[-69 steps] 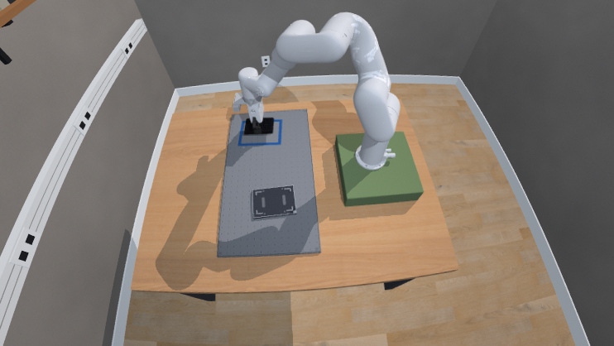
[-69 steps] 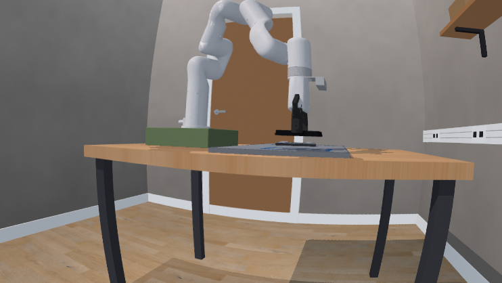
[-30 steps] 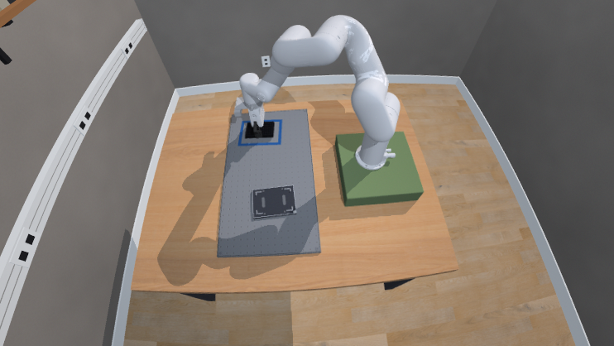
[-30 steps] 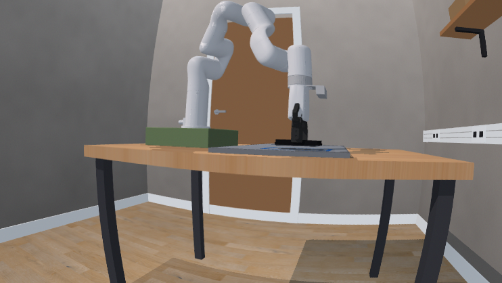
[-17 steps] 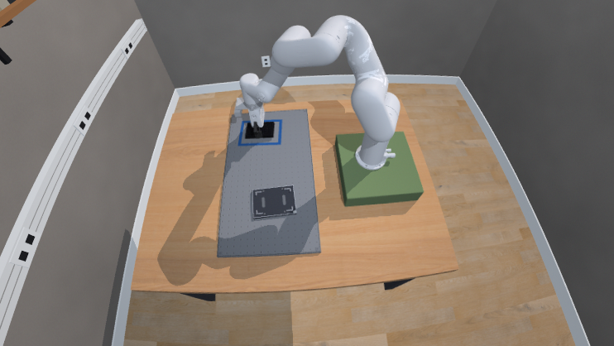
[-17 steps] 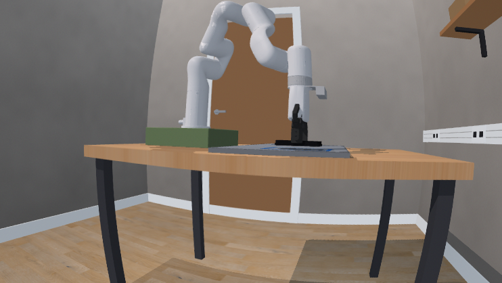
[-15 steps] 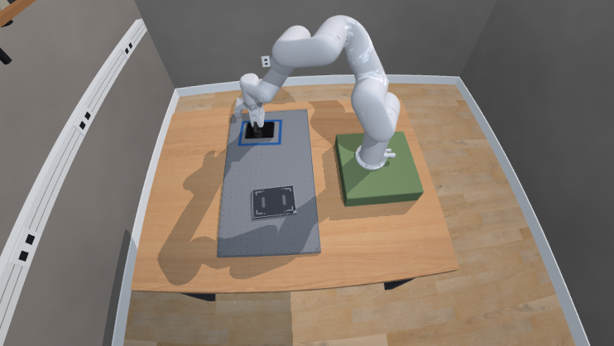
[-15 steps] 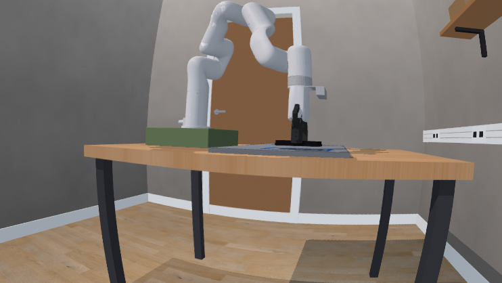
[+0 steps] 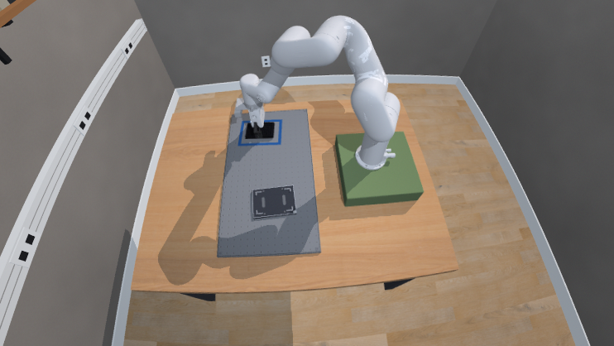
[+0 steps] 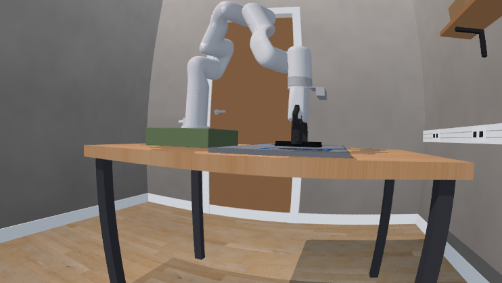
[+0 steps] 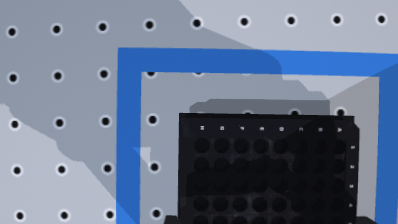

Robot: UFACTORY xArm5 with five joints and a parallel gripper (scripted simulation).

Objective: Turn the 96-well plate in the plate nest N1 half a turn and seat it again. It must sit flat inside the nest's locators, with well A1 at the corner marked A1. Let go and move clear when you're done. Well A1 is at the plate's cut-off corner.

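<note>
Now: the black 96-well plate 1 cm below my hand. The rest, counted from my hand: plate nest N1 (36 cm to the left, 8 cm behind, 2 cm below).
</note>
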